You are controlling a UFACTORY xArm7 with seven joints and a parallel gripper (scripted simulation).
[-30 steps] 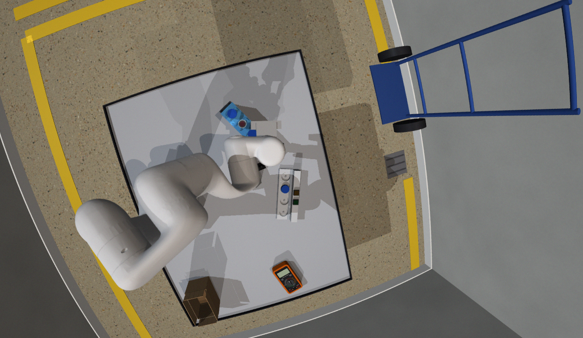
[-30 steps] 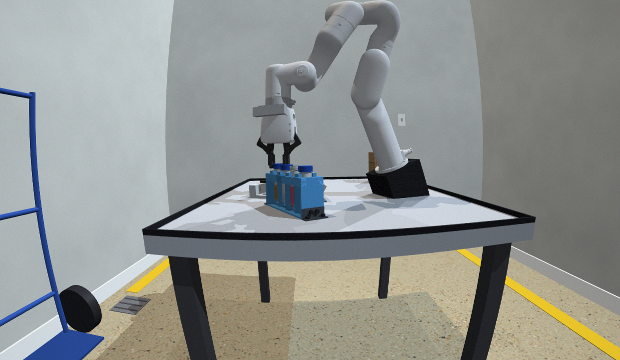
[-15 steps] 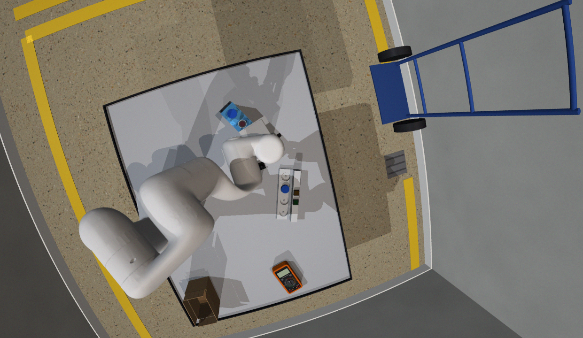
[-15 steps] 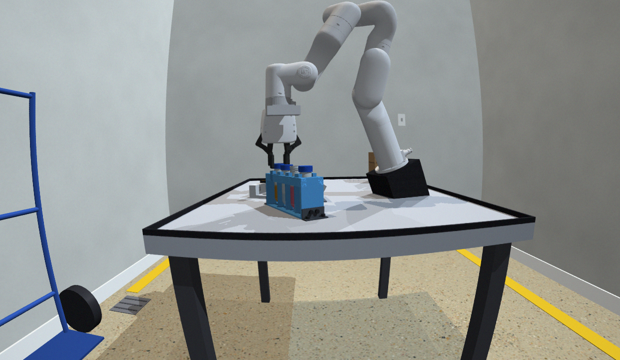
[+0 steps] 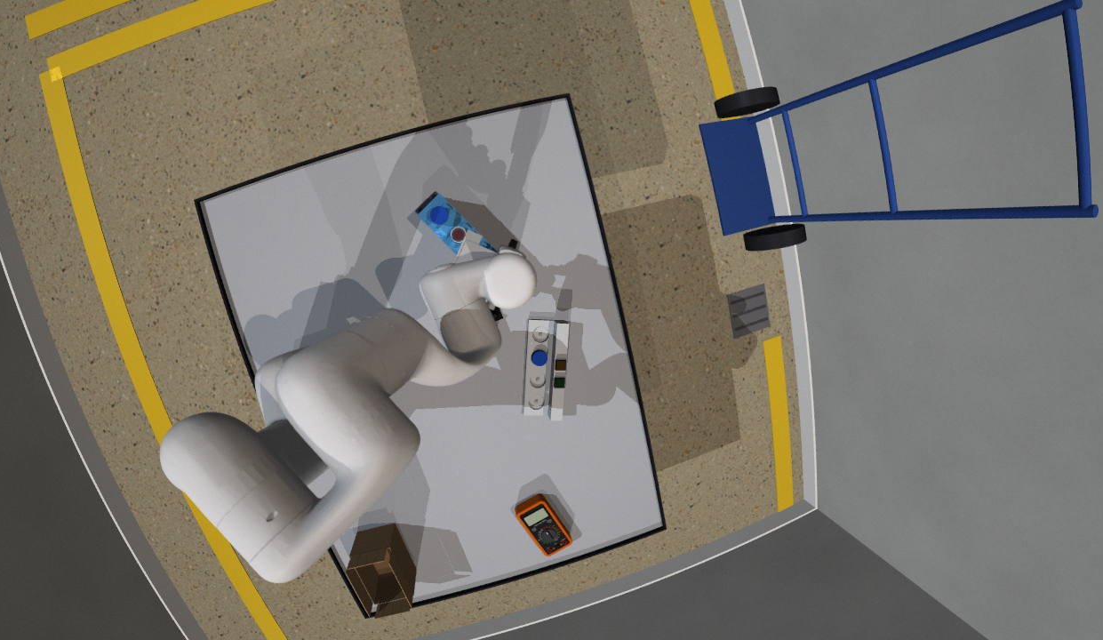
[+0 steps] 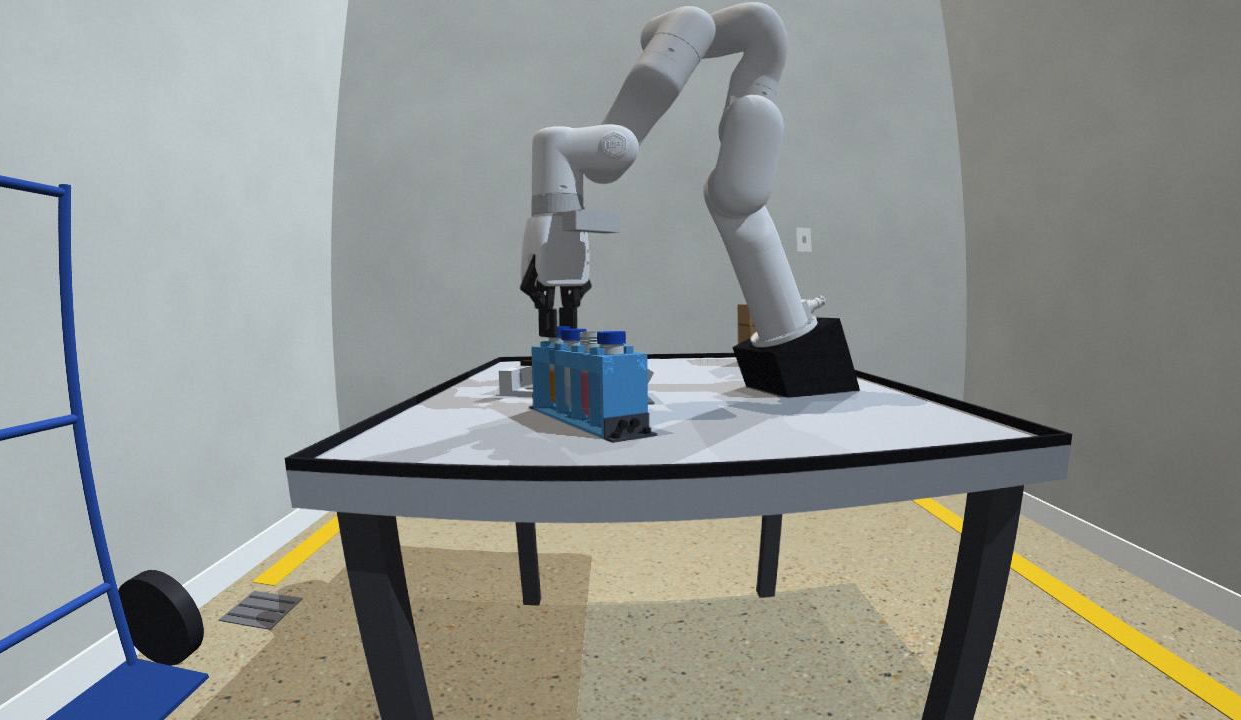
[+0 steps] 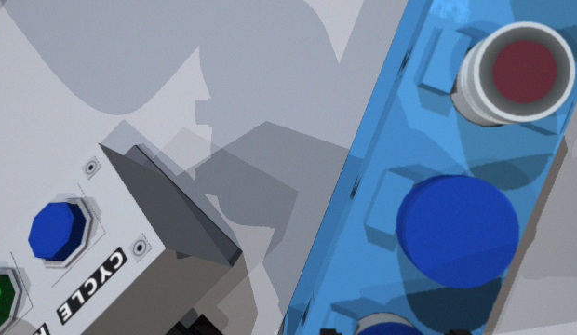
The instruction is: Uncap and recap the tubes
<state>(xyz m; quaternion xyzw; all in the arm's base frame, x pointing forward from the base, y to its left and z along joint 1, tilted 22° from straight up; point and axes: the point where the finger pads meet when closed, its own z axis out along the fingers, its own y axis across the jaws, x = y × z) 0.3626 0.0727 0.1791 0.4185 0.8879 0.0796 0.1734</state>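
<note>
The threaded tube neck lies 10 mm below my hand. Round my hand: key housing 110 mm behind, 80 mm to the right, 80 mm below; blue cycle key 130 mm behind, 60 mm to the right, 60 mm below; green ready key 130 mm behind, 100 mm to the right, 60 mm below.
</note>
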